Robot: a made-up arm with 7 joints.
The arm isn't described. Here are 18 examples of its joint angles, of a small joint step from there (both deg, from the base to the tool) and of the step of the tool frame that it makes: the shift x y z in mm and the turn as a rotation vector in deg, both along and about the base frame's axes.
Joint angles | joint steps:
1: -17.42 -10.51 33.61 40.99 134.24 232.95 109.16 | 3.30 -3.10 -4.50 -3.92 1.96 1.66 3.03
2: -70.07 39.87 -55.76 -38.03 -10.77 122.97 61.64 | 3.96 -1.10 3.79 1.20 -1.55 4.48 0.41
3: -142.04 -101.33 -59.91 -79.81 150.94 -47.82 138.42 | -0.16 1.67 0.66 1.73 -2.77 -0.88 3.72
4: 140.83 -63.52 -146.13 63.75 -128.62 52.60 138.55 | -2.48 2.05 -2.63 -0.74 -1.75 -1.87 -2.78
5: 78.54 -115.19 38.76 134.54 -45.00 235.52 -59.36 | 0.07 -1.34 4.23 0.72 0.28 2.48 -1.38
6: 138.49 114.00 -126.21 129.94 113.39 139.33 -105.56 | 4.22 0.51 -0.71 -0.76 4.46 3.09 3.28
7: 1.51 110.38 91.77 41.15 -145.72 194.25 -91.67 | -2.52 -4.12 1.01 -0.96 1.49 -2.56 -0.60
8: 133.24 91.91 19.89 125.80 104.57 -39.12 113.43 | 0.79 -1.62 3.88 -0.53 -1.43 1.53 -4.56
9: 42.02 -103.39 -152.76 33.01 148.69 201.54 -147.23 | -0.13 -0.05 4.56 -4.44 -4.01 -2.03 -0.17
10: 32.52 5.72 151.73 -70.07 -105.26 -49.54 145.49 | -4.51 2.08 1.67 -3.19 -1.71 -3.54 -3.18
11: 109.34 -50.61 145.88 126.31 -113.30 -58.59 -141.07 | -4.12 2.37 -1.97 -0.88 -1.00 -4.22 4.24
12: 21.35 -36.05 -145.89 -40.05 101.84 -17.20 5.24 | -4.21 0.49 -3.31 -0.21 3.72 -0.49 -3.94
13: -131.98 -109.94 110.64 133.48 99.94 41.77 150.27 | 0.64 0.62 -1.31 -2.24 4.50 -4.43 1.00
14: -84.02 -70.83 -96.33 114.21 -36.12 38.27 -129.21 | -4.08 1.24 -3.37 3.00 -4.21 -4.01 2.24
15: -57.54 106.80 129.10 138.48 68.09 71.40 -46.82 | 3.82 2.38 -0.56 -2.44 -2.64 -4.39 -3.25
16: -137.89 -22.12 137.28 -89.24 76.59 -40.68 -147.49 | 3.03 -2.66 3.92 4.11 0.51 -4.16 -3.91
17: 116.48 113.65 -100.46 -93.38 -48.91 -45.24 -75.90 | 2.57 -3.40 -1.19 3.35 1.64 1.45 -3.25
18: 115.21 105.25 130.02 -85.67 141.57 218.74 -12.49 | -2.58 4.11 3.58 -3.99 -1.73 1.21 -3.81
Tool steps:
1: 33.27 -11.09 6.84 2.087 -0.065 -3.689
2: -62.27 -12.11 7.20 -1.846 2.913 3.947
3: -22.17 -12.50 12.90 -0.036 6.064 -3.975
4: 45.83 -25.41 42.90 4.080 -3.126 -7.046
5: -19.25 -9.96 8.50 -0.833 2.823 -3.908
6: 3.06 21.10 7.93 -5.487 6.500 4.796
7: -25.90 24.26 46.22 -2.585 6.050 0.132
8: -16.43 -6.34 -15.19 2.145 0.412 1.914
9: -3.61 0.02 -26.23 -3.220 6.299 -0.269
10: -26.20 -32.15 -21.70 -0.152 0.100 1.184
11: -17.11 10.15 -0.82 0.819 3.799 -10.625
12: 22.08 -81.14 -2.98 -0.857 4.354 -3.791
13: 6.85 -18.30 15.74 5.838 -3.396 1.180
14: -27.36 95.35 25.24 2.073 3.562 -11.236
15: 6.55 21.20 -20.76 -5.282 4.705 3.399
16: -20.08 -88.29 7.16 -1.419 0.392 2.022
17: 41.33 -50.97 24.15 -6.516 -1.320 8.459
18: -19.45 -6.95 -7.87 4.520 -0.634 -1.881
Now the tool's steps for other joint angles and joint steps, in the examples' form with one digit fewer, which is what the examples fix.
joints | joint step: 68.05 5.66 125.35 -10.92 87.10 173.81 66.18 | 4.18 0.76 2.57 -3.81 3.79 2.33 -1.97
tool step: 31.3 -19.4 -1.4 -1.51 0.46 10.83
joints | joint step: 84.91 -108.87 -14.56 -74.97 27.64 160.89 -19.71 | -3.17 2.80 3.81 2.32 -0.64 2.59 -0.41
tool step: 49.8 -2.3 19.1 3.36 4.12 -5.81
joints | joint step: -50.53 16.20 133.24 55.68 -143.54 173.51 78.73 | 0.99 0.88 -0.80 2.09 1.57 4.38 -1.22
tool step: -1.0 2.3 -3.8 -6.05 -0.13 3.03
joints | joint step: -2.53 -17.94 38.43 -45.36 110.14 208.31 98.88 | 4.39 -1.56 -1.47 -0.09 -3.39 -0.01 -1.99
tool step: 31.3 6.1 -0.4 -1.03 3.63 0.96
